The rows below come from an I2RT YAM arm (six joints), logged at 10 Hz.
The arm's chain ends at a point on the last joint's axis. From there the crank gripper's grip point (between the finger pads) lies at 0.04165 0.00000 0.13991 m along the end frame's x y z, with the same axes.
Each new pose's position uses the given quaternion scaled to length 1; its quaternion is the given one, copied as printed.
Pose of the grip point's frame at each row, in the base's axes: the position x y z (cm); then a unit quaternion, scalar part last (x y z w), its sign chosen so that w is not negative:
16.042 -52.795 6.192 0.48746 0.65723 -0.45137 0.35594
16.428 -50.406 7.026 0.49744 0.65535 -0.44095 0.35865
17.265 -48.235 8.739 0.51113 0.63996 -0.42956 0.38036
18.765 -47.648 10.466 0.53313 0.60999 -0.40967 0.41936
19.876 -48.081 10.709 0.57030 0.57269 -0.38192 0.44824
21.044 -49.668 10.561 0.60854 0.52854 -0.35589 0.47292
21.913 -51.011 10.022 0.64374 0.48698 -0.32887 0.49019
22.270 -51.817 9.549 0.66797 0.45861 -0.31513 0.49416
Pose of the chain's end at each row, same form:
16.783 -40.969 14.718 0.48746 0.65723 -0.45137 0.35594
17.021 -38.726 15.762 0.49744 0.65535 -0.44095 0.35865
17.381 -36.466 17.375 0.51113 0.63996 -0.42956 0.38036
18.051 -35.677 18.790 0.53313 0.60999 -0.40967 0.41936
18.570 -36.102 18.949 0.57030 0.57269 -0.38192 0.44824
19.327 -37.629 18.636 0.60854 0.52854 -0.35589 0.47292
19.869 -38.968 18.015 0.64374 0.48698 -0.32887 0.49019
20.233 -39.791 17.569 0.66797 0.45861 -0.31513 0.49416

